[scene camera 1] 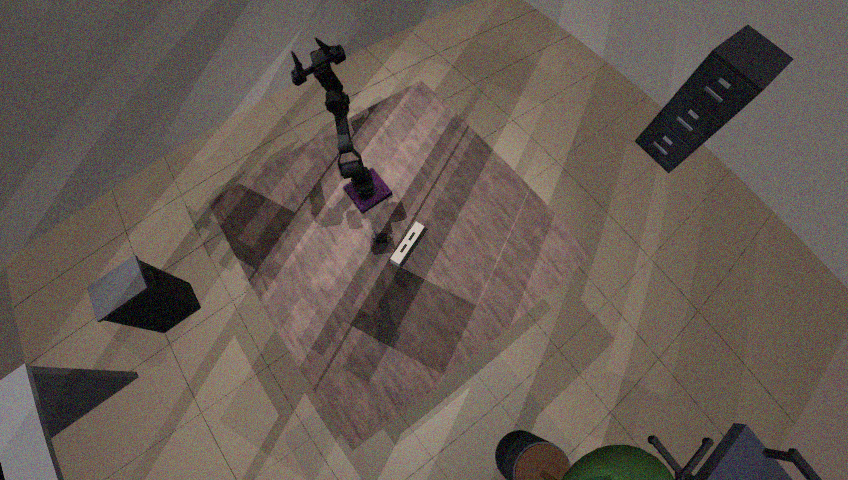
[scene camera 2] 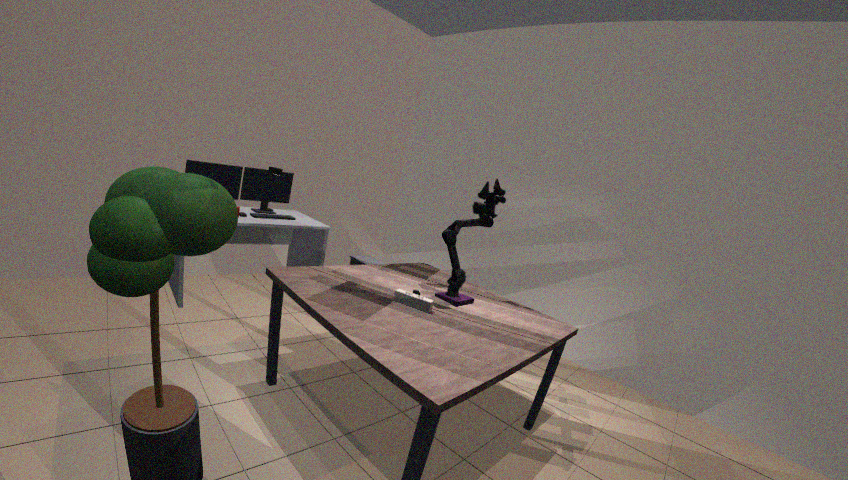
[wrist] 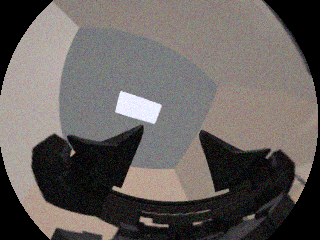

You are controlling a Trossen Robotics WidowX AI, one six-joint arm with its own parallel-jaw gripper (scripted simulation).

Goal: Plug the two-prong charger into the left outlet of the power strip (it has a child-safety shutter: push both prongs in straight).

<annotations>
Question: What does the gripper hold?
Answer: Nothing.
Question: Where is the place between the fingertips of the gripper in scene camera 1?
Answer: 303, 45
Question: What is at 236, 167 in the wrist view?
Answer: The gripper.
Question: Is the gripper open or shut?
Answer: Open.
</annotations>
